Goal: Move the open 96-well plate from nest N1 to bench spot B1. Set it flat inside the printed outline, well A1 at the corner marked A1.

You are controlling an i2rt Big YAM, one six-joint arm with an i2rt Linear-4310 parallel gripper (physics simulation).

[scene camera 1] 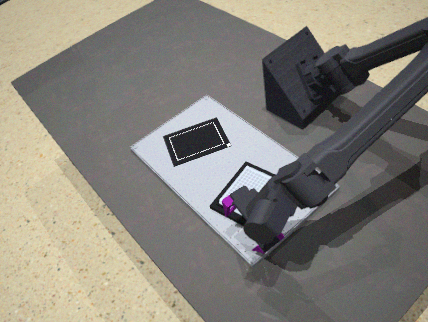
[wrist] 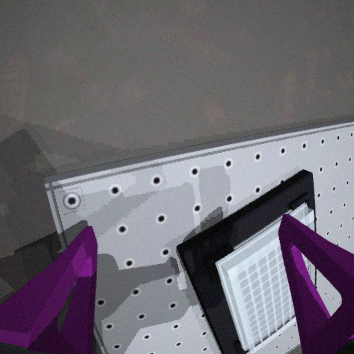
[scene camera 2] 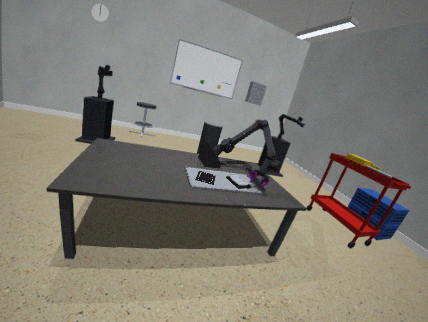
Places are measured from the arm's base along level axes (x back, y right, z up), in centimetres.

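Where they show: gripper, fingertip midpoint: point(scene camera 1: 240, 232) point(wrist: 189, 230) point(scene camera 2: 255, 185); arm's base, link origin: point(scene camera 1: 312, 77) point(scene camera 2: 213, 152).
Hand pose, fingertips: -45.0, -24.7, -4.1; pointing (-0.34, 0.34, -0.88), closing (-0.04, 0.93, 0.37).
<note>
Each offset is from my fingertips to the top centre of the thing, as dx, dy, dz. "pt": to the spot under its first point. Level surfaces: height alone.
The white 96-well plate @[+8.8, +9.4, -1.2] point(scene camera 1: 250, 178) point(scene camera 2: 240, 178) point(wrist: 262, 287) lies on the black nest N1 @[+8.8, +9.4, -2.1] point(scene camera 1: 216, 204) point(wrist: 204, 282); whether it is fully seated I cannot tell. My gripper point(scene camera 1: 243, 231) point(scene camera 2: 257, 183) point(wrist: 189, 230) is open wide and empty, above the corner end of the board. In the wrist view its right purple finger overlaps the plate and its left finger is over the board, beyond the nest. Bench spot B1 @[pt +9.0, +33.5, -3.7] point(scene camera 1: 197, 141) point(scene camera 2: 205, 177) is a black patch with a white outline; a small white mark @[+14.9, +26.3, -3.7] point(scene camera 1: 229, 145) is at one corner. The arm hides part of the plate and nest in scene camera 1.
The perforated light board @[+10.2, +21.1, -3.8] point(scene camera 1: 187, 185) point(wrist: 150, 197) carries both spots and lies on the dark table @[dz -5.2] point(scene camera 1: 100, 100) point(scene camera 2: 135, 165). A black wedge-shaped stand point(scene camera 1: 280, 90) point(scene camera 2: 210, 142) rises behind the board, near the arm. A red cart point(scene camera 2: 341, 216) stands right of the table.
</note>
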